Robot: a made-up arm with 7 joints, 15 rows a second.
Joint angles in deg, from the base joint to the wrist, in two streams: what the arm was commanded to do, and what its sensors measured. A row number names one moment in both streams.
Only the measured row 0 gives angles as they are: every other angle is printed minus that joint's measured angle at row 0.
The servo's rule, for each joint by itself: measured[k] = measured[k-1] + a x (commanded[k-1-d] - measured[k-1]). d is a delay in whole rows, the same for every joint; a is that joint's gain. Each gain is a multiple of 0.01, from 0.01 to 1. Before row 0 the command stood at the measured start. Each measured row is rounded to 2 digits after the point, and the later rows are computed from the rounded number. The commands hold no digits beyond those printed.
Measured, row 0:
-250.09, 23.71, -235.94, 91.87, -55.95, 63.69, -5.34
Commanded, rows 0 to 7:
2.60, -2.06, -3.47, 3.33, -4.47, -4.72, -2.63
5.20, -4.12, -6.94, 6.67, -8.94, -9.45, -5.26
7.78, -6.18, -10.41, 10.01, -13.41, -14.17, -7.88
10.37, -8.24, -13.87, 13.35, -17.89, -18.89, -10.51
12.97, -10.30, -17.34, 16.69, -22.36, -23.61, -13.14
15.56, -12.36, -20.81, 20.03, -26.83, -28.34, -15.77
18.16, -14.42, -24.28, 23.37, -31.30, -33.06, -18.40
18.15, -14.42, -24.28, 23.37, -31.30, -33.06, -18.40
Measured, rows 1 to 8:
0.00, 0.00, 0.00, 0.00, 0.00, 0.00, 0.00
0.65, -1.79, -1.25, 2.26, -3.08, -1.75, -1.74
1.79, -3.82, -3.30, 5.26, -7.12, -4.60, -4.06
3.29, -5.87, -5.86, 8.49, -11.46, -8.14, -6.58
5.06, -7.93, -8.74, 11.79, -15.90, -12.12, -9.17
7.04, -9.99, -11.84, 15.12, -20.36, -16.37, -11.79
9.17, -12.05, -15.07, 18.46, -24.82, -20.80, -14.42
11.42, -14.11, -18.39, 21.80, -29.29, -25.34, -17.05
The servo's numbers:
d 1
a 0.25 0.87 0.36 0.68 0.69 0.37 0.66

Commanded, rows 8 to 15:
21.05, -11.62, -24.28, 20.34, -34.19, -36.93, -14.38
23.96, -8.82, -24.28, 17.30, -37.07, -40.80, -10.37
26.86, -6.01, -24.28, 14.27, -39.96, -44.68, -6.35
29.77, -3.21, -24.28, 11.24, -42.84, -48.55, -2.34
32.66, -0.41, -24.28, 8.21, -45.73, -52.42, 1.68
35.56, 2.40, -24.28, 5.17, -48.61, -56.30, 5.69
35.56, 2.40, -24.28, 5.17, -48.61, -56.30, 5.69
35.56, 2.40, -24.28, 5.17, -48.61, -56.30, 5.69
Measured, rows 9 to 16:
13.10, -14.38, -20.51, 22.87, -30.68, -28.20, -17.94
15.09, -11.98, -21.87, 21.15, -33.10, -31.43, -15.59
17.31, -9.23, -22.74, 18.53, -35.84, -34.90, -12.14
19.70, -6.43, -23.29, 15.63, -38.68, -38.52, -8.32
22.22, -3.63, -23.65, 12.64, -41.55, -42.23, -4.37
24.83, -0.83, -23.88, 9.63, -44.43, -46.00, -0.38
27.51, 1.98, -24.02, 6.60, -47.31, -49.81, 3.63
29.52, 2.35, -24.11, 5.63, -48.21, -52.21, 4.99

